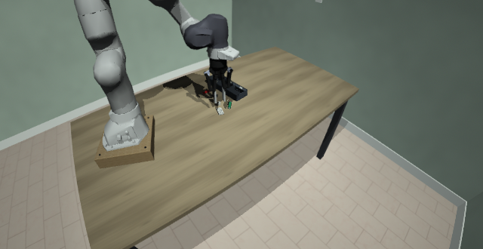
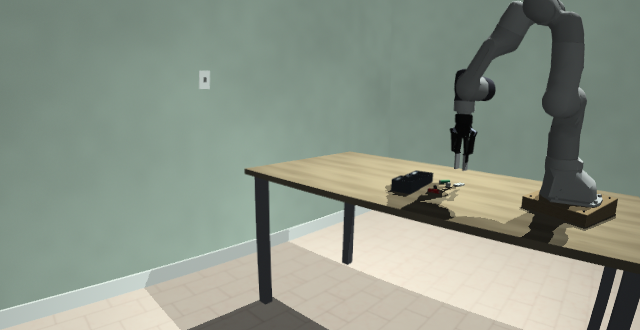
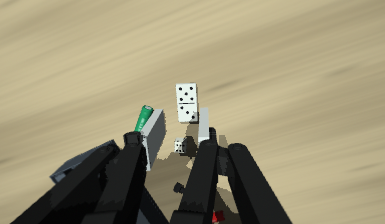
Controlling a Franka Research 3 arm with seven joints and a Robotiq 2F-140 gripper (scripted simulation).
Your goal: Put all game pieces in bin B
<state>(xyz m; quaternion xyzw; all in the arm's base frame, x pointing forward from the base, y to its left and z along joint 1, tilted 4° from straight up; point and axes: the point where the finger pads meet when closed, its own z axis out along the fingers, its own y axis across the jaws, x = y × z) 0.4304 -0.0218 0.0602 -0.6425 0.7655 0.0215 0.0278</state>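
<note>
The white domino lies 10 cm below my hand. Also, from my hand: black bolt: 13 cm to the left, 10 cm below, 4 cm ahead; then white die: 9 cm below, 6 cm to the left, 2 cm ahead; then green cylinder: 9 cm below, 7 cm ahead, 2 cm to the left.
</note>
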